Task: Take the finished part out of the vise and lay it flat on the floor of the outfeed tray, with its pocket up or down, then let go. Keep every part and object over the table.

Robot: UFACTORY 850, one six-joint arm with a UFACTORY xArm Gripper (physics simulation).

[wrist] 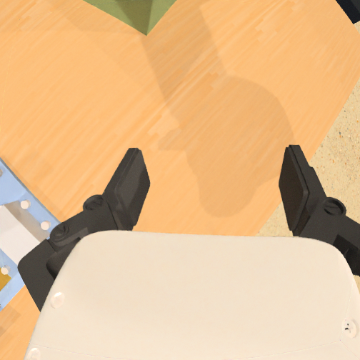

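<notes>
My gripper (211,164) is open, with its two dark fingers wide apart above the wooden table (75,100) and nothing between them. A light blue object (11,187) with white round studs is cut off at the left edge of the wrist view, left of the gripper. A whitish block (17,232) and a small mustard patch show within it. Whether this is the vise or another fixture I cannot tell. The finished part and the outfeed tray cannot be identified in this view.
The pointed corner of a green object (131,11) shows at the top. A dark object (353,7) is cut off at the top right corner. The table's edge runs down the right side, with a speckled sandy surface (332,160) beyond it. The arm's shadow falls on the table.
</notes>
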